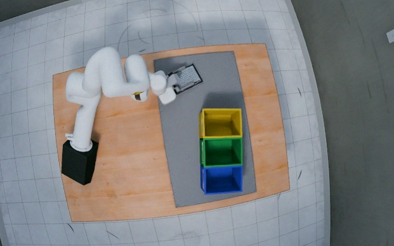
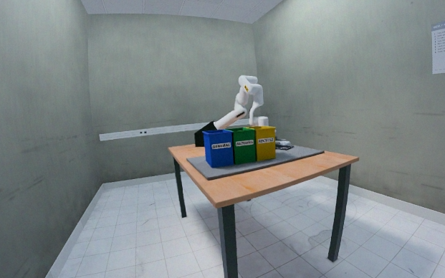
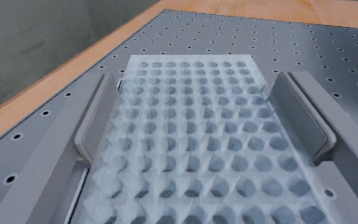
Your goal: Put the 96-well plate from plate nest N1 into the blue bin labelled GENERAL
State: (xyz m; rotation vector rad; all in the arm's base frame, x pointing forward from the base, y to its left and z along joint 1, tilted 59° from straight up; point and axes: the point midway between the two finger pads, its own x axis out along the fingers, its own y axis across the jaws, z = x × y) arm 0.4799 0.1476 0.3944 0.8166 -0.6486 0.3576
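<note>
Right now the black plate nest N1 is 40 mm below my hand. Also, from my hand: green bin: 210 mm ahead, 350 mm to the right, 40 mm above; clear 96-well plate: 10 mm below; yellow bin: 190 mm ahead, 220 mm to the right, 40 mm above.
</note>
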